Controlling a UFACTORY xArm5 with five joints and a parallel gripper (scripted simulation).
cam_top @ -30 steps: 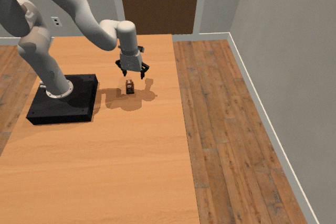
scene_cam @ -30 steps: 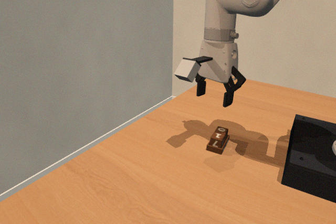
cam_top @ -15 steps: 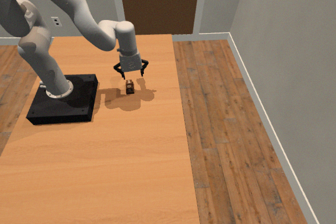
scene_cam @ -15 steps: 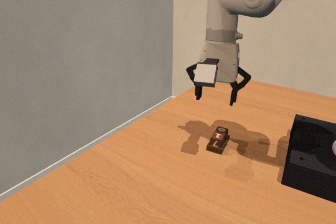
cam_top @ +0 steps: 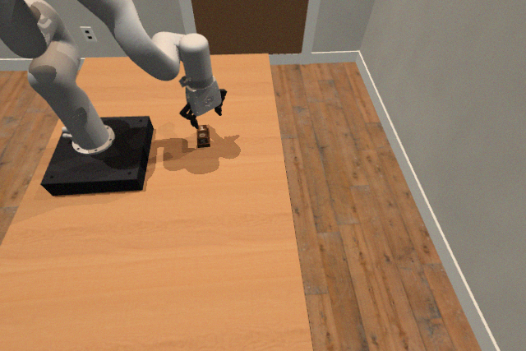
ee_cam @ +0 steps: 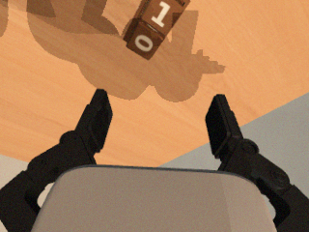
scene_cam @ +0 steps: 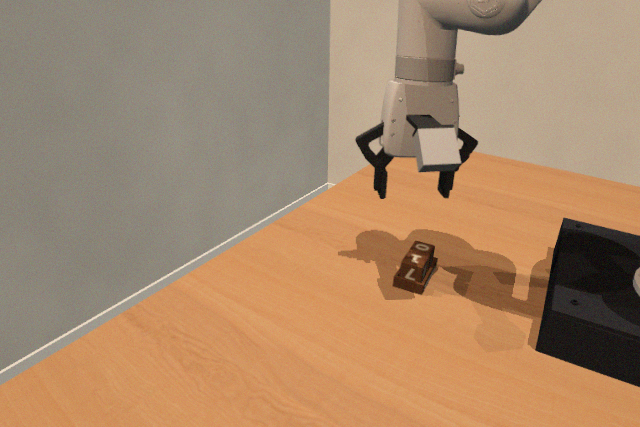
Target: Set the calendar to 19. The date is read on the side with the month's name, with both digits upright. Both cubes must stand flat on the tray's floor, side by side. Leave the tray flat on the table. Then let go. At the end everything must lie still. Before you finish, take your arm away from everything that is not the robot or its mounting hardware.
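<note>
My gripper is now 3 cm past the brown date cube and 10 cm above it. From my hand the other things lie so: tray: 3 cm behind, 1 cm to the left, 12 cm below.
</note>
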